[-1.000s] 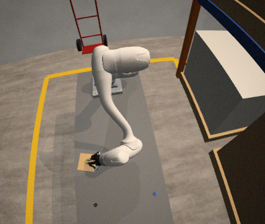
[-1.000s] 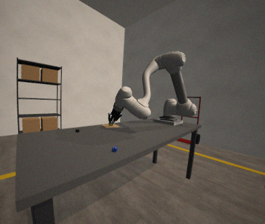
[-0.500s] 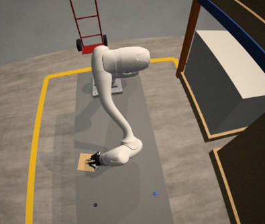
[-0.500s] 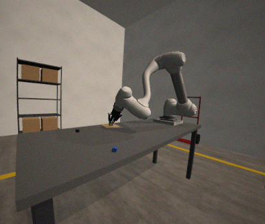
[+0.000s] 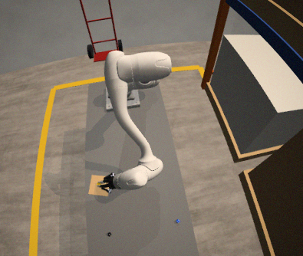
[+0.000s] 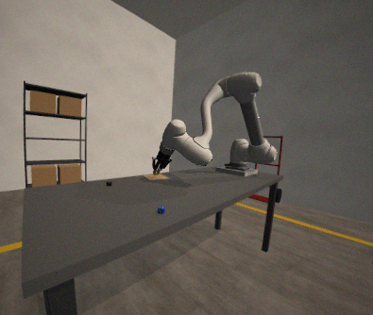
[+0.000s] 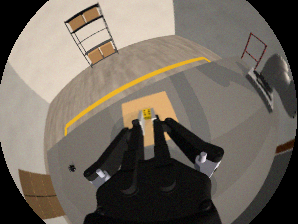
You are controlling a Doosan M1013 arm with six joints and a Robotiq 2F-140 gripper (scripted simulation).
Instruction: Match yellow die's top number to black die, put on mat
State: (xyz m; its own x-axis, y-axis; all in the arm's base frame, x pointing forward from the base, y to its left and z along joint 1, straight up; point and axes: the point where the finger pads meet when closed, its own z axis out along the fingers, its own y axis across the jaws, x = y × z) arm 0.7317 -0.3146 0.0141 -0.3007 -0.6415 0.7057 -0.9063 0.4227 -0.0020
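Now: the tan mat 50 mm below my hand, 20 mm to the right of it and 10 mm behind it. Also, from my hand: blue die (410 mm to the left, 370 mm ahead, 40 mm below); then black die (330 mm ahead, 40 mm below, 30 mm to the right); then yellow die (20 mm to the right, 20 mm below, 10 mm behind).
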